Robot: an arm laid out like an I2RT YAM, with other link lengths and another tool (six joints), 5 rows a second.
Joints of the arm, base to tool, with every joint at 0 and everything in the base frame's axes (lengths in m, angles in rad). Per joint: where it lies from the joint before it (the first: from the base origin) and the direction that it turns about. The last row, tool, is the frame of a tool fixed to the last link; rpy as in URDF.
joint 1: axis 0 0 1 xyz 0 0 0.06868
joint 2: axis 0 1 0 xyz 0.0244 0.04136 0.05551
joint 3: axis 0 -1 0 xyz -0.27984 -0.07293 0
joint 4: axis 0 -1 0 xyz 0.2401 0.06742 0.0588
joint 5: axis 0 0 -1 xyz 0.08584 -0.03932 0.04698
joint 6: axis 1 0 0 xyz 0.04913 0 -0.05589
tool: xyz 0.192 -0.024 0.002 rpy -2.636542 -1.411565 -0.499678
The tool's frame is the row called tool.
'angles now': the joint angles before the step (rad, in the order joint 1, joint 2, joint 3, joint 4, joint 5, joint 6). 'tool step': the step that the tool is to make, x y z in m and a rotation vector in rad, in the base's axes. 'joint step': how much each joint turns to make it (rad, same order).
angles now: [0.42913, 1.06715, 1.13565, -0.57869, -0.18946, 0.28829]
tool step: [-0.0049, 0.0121, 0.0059, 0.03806, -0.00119, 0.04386]
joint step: [-0.00100, -0.00375, -0.00136, 0.01637, -0.05574, 0.00859]
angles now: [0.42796, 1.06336, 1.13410, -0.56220, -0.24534, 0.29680]
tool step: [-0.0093, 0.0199, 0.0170, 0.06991, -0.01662, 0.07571]
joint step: [-0.00129, -0.01162, 0.00169, 0.03564, -0.09429, 0.01670]
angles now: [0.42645, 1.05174, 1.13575, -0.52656, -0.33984, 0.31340]
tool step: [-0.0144, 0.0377, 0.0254, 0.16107, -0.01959, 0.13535]
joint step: [-0.00387, -0.01125, -0.05702, 0.16556, -0.18100, 0.08426]
